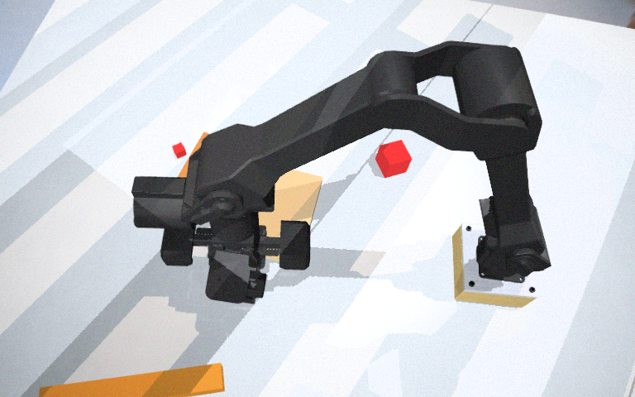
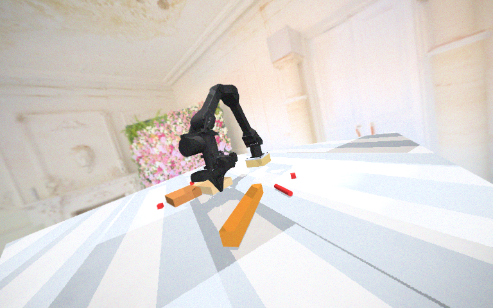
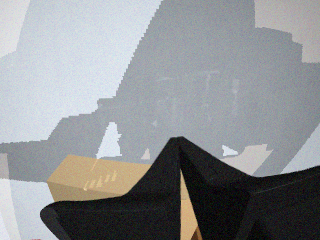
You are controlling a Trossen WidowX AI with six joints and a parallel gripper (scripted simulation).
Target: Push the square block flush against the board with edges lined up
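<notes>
Now: gripper tip 90 mm to the left of the pale cream board, 40 mm past it and 10 mm below it. The rest, counted from my gripper tip: long orange bar: 190 mm to the left, 90 mm ahead, 10 mm above; brown block: 150 mm to the right, 70 mm ahead, 10 mm above.
</notes>
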